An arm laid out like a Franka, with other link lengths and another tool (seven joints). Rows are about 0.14 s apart.
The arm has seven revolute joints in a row. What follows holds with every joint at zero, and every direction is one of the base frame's.
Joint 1 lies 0.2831 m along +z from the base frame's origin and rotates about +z.
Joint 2 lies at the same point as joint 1 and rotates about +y.
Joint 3 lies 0.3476 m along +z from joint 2 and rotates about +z.
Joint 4 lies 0.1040 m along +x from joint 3 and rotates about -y.
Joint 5 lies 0.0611 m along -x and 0.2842 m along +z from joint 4 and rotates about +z.
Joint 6 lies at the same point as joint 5 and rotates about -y.
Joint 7 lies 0.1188 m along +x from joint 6 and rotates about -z.
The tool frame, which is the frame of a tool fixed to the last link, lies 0.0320 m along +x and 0.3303 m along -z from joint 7; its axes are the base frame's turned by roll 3.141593, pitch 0.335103 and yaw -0.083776 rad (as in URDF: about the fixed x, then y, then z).
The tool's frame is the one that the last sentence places.
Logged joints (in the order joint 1, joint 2, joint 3, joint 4, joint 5, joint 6, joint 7), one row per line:
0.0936, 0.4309, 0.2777, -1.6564, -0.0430, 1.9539, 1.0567
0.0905, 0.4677, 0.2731, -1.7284, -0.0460, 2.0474, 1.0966
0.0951, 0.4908, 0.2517, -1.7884, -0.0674, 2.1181, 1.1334
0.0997, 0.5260, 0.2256, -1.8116, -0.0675, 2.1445, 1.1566
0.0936, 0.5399, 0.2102, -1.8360, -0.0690, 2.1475, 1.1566
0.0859, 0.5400, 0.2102, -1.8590, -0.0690, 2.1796, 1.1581
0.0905, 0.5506, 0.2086, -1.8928, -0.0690, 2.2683, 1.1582
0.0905, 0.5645, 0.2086, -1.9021, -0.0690, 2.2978, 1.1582
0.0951, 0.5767, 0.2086, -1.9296, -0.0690, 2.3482, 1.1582
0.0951, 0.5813, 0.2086, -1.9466, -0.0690, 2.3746, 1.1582
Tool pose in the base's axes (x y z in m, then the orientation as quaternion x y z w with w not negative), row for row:
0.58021, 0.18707, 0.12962, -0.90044, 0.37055, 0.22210, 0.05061
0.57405, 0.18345, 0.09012, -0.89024, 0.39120, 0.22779, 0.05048
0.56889, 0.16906, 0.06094, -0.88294, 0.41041, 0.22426, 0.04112
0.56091, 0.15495, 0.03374, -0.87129, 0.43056, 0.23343, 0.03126
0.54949, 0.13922, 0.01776, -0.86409, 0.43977, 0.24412, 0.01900
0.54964, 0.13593, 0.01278, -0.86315, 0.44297, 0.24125, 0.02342
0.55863, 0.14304, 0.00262, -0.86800, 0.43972, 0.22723, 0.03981
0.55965, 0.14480, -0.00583, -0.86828, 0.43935, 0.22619, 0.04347
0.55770, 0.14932, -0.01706, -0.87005, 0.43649, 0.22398, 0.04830
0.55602, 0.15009, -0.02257, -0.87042, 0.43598, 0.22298, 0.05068
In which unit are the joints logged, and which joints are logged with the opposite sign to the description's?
The joints are logged in radians. Opposite sign: none.
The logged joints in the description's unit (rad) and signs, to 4 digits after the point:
0.0936, 0.4309, 0.2777, -1.6564, -0.0430, 1.9539, 1.0567
0.0905, 0.4677, 0.2731, -1.7284, -0.0460, 2.0474, 1.0966
0.0951, 0.4908, 0.2517, -1.7884, -0.0674, 2.1181, 1.1334
0.0997, 0.5260, 0.2256, -1.8116, -0.0675, 2.1445, 1.1566
0.0936, 0.5399, 0.2102, -1.8360, -0.0690, 2.1475, 1.1566
0.0859, 0.5400, 0.2102, -1.8590, -0.0690, 2.1796, 1.1581
0.0905, 0.5506, 0.2086, -1.8928, -0.0690, 2.2683, 1.1582
0.0905, 0.5645, 0.2086, -1.9021, -0.0690, 2.2978, 1.1582
0.0951, 0.5767, 0.2086, -1.9296, -0.0690, 2.3482, 1.1582
0.0951, 0.5813, 0.2086, -1.9466, -0.0690, 2.3746, 1.1582

